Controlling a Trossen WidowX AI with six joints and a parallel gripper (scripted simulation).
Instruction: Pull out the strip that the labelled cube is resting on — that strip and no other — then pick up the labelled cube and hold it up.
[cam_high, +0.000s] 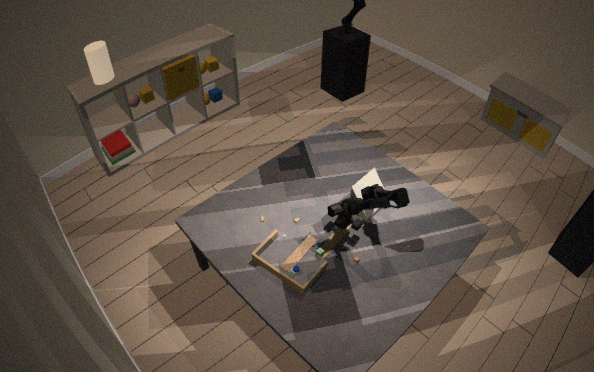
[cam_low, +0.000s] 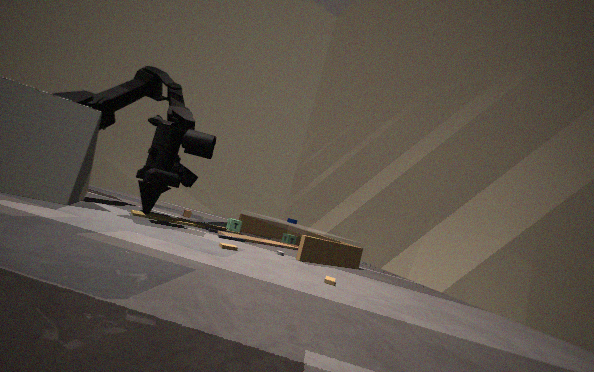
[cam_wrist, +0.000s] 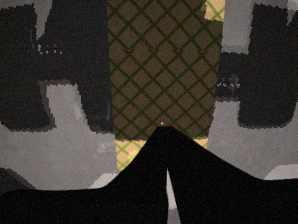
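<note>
Right now my gripper tip is 10 cm short of the yellow cross-hatched strip and 3 cm to the right of it. The rest, counted from my gripper tip: blue piece (38 cm ahead, 7 cm to the left, 6 cm above).
</note>
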